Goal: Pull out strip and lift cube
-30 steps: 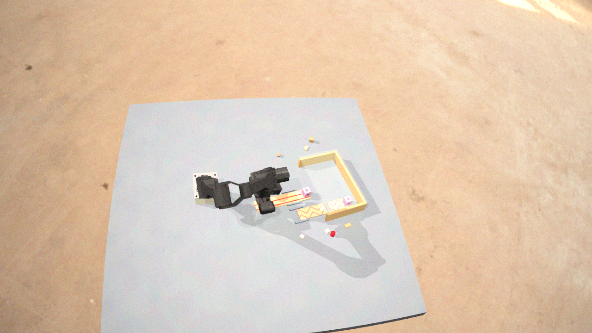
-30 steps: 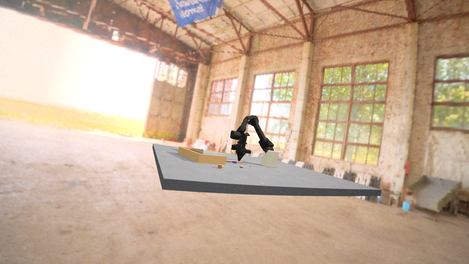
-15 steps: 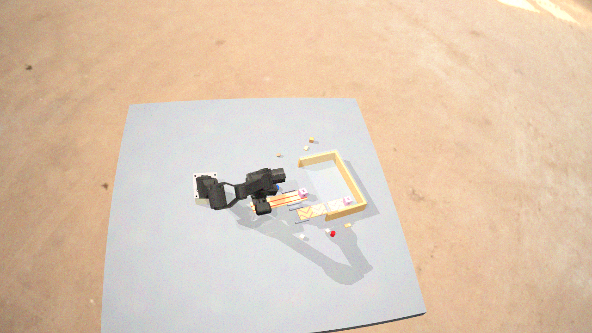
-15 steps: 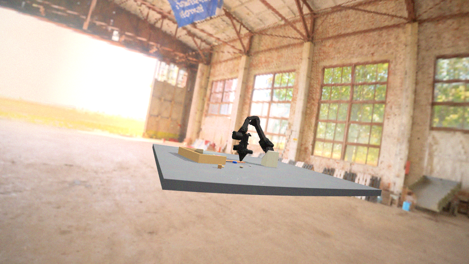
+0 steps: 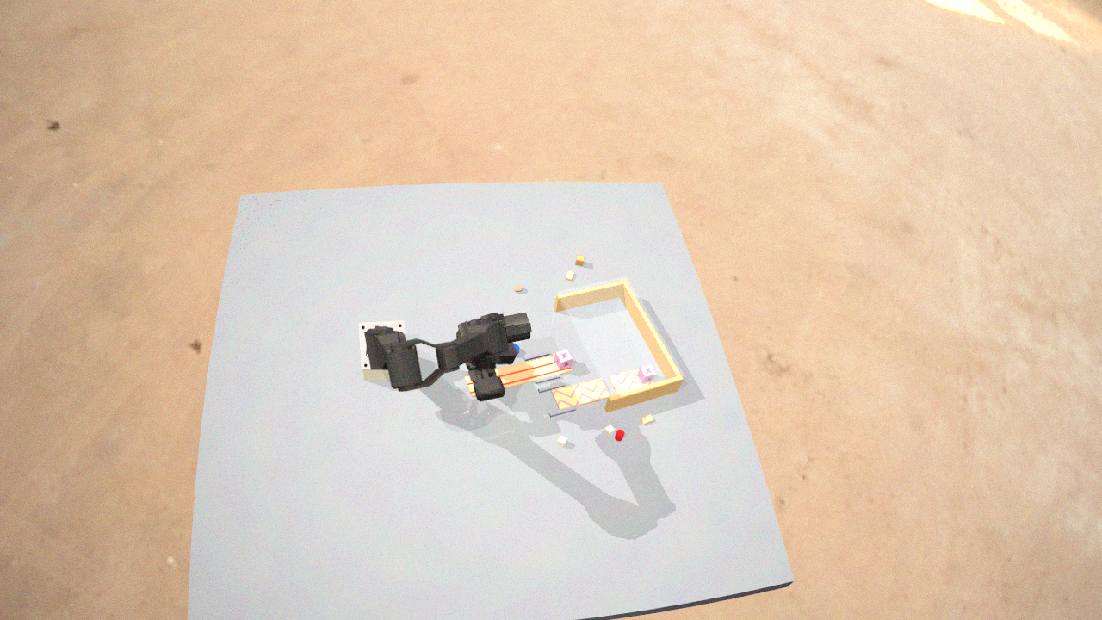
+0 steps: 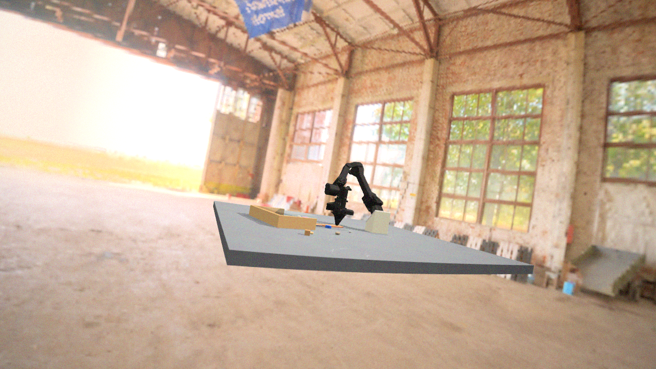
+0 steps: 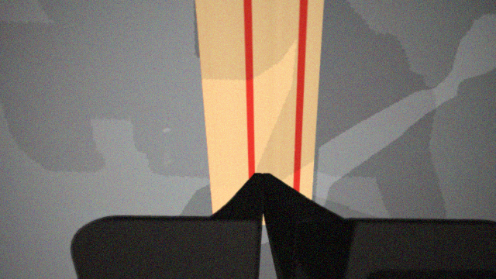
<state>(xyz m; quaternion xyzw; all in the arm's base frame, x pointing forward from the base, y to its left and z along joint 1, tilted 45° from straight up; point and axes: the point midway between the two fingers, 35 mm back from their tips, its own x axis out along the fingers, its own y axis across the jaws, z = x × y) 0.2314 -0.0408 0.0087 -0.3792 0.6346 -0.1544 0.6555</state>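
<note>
Right now the blue disc is 80 mm ahead of my gripper tip and 100 mm to the left of it. Round my gripper tip: red cylinder (310 mm ahead, 130 mm to the right, 10 mm above); then orange cube (260 mm ahead, 400 mm to the left); then zigzag strip (230 mm ahead, 20 mm to the right).
</note>
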